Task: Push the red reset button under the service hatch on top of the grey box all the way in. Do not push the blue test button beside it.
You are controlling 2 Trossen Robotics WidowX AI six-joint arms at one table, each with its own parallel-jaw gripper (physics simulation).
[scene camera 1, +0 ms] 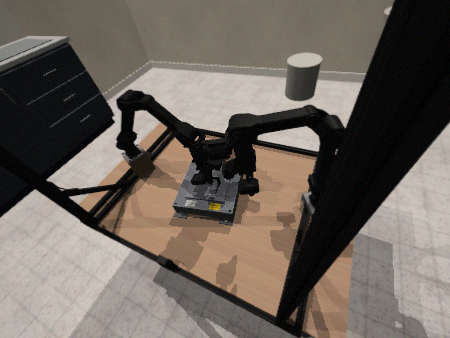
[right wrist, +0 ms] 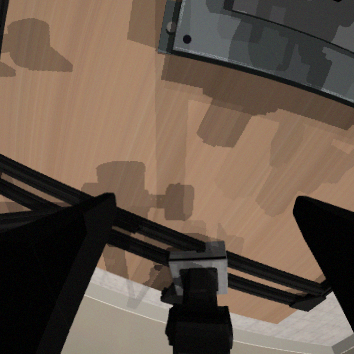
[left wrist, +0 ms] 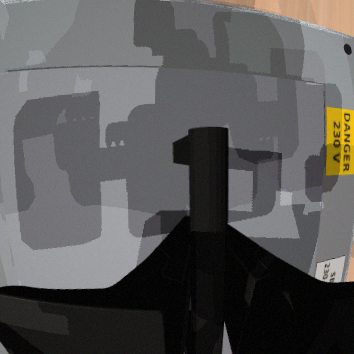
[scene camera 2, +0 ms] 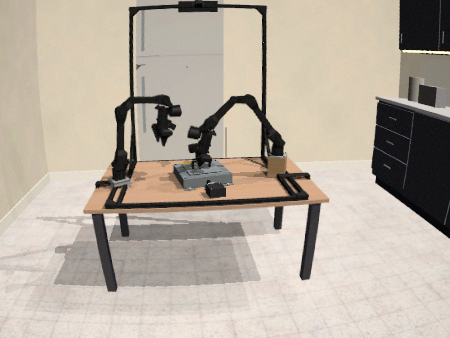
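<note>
The grey box (scene camera 1: 203, 205) (scene camera 2: 197, 184) (left wrist: 246, 28) (right wrist: 211, 38) sits mid-table. Its flat hatch lid (left wrist: 70, 211) (scene camera 1: 220, 192) covers the top, so the red and blue buttons are hidden. My left gripper (scene camera 1: 203, 178) (scene camera 2: 201, 164) is down on the lid, shut on the black bar handle (left wrist: 208, 165). My right gripper (scene camera 1: 240, 179) (scene camera 2: 162, 139) (right wrist: 206, 203) is open and empty. It hangs high above the table, beside the box, over bare wood.
A yellow danger label (left wrist: 338, 140) (scene camera 1: 214, 206) marks the box top near one edge. A small black block (scene camera 2: 215, 190) stands on the table in front of the box. Black rails (scene camera 1: 166, 263) (right wrist: 246, 267) frame the table. A brown block (scene camera 1: 141, 164) (scene camera 2: 276, 165) sits under the left arm's base.
</note>
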